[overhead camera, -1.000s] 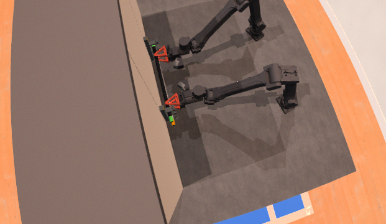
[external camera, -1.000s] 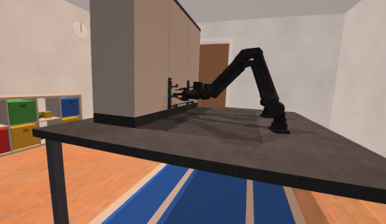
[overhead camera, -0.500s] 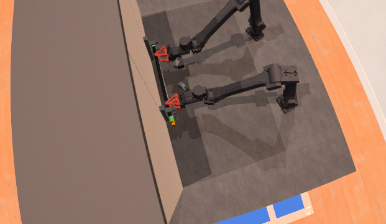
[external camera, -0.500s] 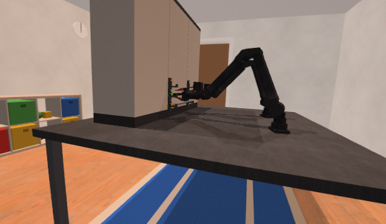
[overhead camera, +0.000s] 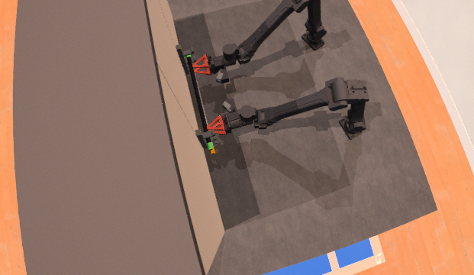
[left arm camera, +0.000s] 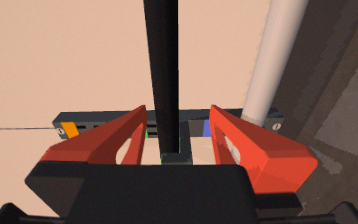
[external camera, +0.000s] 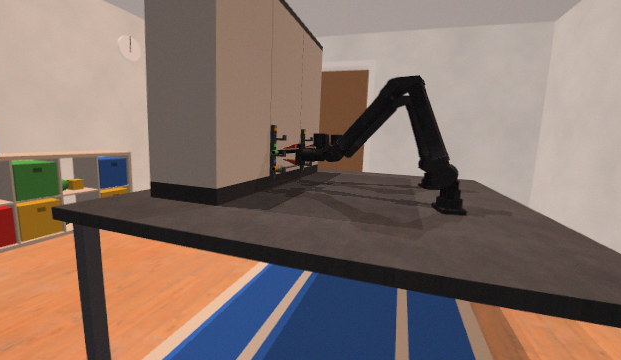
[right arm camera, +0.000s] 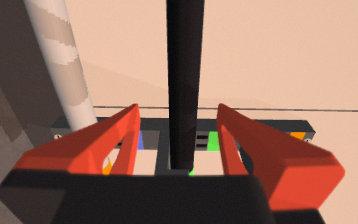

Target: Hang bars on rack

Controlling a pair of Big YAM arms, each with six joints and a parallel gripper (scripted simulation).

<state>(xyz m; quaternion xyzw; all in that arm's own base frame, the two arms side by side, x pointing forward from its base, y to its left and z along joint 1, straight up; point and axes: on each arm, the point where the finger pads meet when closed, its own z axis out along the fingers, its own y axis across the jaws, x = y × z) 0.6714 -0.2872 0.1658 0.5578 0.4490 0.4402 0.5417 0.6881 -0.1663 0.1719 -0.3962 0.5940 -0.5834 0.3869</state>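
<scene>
The silver bar lies 15 cm to the right of my left hand, 7 cm below it and 1 cm ahead of it. Round my left hand: beige wall unit: 28 cm above, 20 cm ahead, 15 cm to the right; black bar: 16 cm to the right, 1 cm ahead, 1 cm above.
Right now the silver bar is 16 cm to the left of my right hand, 7 cm below it and 2 cm ahead of it. From my right hand the other things lie so: beige wall unit 28 cm above, 21 cm ahead, 16 cm to the left; black bar 16 cm to the left, 2 cm ahead.
</scene>
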